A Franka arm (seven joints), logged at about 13 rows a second.
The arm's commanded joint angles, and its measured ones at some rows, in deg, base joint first. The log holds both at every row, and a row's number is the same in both.
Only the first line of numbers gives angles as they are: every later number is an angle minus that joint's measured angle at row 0.
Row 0, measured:
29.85 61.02 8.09 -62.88 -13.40 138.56 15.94
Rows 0 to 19, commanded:
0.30 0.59 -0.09 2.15 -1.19 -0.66 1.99
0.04 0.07 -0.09 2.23 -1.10 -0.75 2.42
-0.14 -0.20 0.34 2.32 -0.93 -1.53 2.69
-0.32 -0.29 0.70 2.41 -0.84 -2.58 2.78
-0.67 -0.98 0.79 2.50 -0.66 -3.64 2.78
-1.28 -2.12 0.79 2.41 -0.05 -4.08 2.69
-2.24 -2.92 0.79 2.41 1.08 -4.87 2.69
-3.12 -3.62 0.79 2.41 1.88 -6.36 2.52
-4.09 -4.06 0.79 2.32 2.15 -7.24 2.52
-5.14 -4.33 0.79 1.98 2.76 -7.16 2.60
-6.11 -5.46 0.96 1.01 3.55 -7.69 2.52
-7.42 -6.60 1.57 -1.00 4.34 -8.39 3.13
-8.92 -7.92 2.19 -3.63 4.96 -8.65 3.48
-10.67 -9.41 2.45 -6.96 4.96 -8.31 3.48
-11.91 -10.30 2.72 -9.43 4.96 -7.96 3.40
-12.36 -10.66 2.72 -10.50 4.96 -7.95 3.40
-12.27 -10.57 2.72 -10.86 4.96 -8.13 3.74
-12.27 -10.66 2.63 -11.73 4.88 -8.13 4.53
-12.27 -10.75 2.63 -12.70 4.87 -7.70 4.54
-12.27 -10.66 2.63 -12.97 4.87 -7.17 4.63
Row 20, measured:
-11.62 -7.84 1.69 -8.48 4.33 -8.45 3.38
